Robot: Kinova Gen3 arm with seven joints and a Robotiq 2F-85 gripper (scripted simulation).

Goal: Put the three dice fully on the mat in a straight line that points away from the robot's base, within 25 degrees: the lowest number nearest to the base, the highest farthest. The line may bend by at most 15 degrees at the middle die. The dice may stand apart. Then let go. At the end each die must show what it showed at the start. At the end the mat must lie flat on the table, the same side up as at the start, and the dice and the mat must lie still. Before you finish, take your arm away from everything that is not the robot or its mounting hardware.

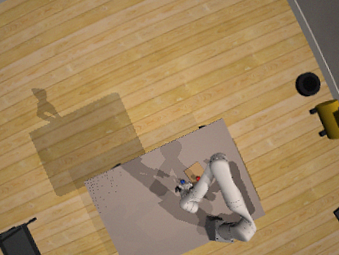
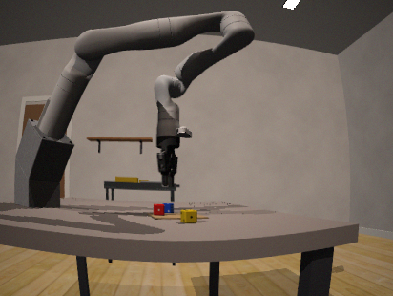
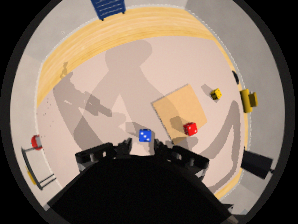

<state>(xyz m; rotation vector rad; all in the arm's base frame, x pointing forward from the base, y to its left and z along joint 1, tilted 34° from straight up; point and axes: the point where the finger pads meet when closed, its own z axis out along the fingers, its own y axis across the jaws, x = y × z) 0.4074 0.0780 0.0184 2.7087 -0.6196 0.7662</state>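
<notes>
My gripper is now 9 cm above the blue die. From my hand the other things lie so: yellow die (29 cm to the right, 9 cm below, 1 cm behind); then red die (12 cm to the right, 8 cm below, 5 cm behind); then tan mat (13 cm to the right, 10 cm below, 1 cm behind).
</notes>
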